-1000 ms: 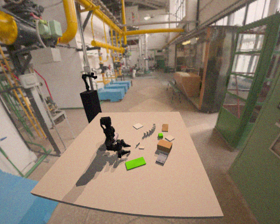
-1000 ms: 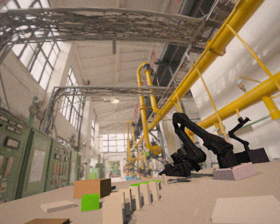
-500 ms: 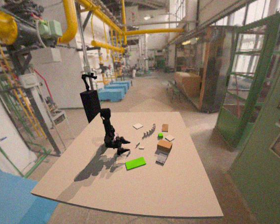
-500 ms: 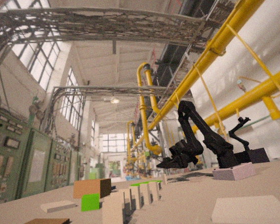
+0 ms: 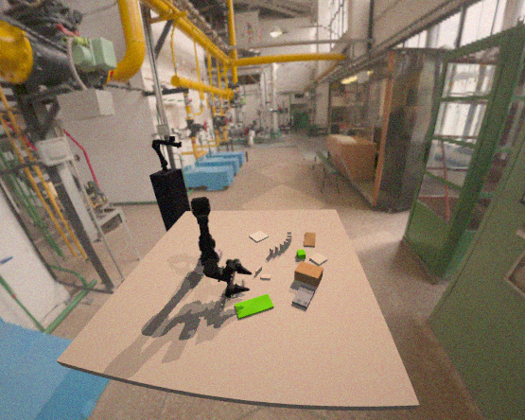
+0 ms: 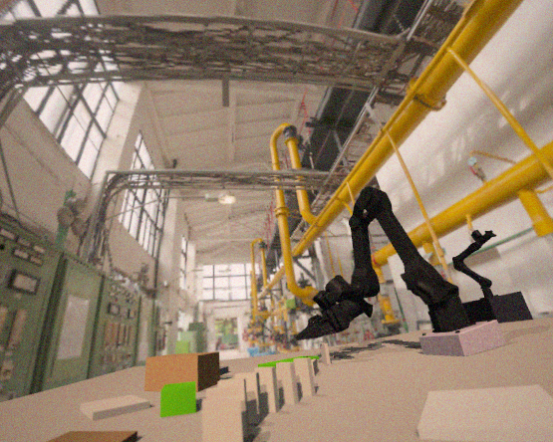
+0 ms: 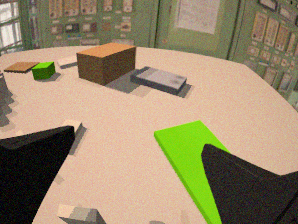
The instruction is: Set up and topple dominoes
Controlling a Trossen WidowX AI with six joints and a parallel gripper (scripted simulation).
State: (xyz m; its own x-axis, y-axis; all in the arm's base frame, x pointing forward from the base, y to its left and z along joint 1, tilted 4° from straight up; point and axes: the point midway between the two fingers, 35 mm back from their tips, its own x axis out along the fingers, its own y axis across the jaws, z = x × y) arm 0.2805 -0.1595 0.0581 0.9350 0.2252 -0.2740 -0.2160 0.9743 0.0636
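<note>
Right now my gripper tip is 40 mm short of the flat green block, 80 mm to the left of it and 70 mm above it. The rest, counted from my gripper tip: grey slab 240 mm ahead, 20 mm to the left, 60 mm below; then green cube 190 mm ahead, 310 mm to the left, 50 mm below; then brown box 250 mm ahead, 150 mm to the left, 40 mm below.
</note>
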